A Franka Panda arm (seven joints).
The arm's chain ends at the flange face. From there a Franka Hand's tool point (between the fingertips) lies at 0.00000 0.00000 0.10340 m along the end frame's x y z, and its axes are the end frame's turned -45 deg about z.
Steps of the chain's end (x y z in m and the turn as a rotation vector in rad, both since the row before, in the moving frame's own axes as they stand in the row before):
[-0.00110, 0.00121, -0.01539, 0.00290, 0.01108, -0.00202]
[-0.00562, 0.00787, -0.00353, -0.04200, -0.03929, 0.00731]
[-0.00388, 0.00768, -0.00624, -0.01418, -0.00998, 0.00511]
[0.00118, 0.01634, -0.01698, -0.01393, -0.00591, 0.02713]
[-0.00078, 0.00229, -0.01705, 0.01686, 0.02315, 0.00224]
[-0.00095, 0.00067, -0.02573, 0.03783, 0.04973, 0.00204]
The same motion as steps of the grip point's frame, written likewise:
[-0.00061, 0.00067, -0.01540, -0.00578, 0.00989, -0.00202]
[-0.01548, 0.00177, -0.00370, -0.00192, -0.05748, 0.00731]
[-0.00994, 0.00299, -0.00626, -0.00297, -0.01708, 0.00511]
[-0.01218, 0.01296, -0.01699, -0.00567, -0.01403, 0.02713]
[0.00075, 0.00153, -0.01709, -0.00445, 0.02829, 0.00224]
[0.00525, 0.00068, -0.02593, -0.00841, 0.06191, 0.00204]

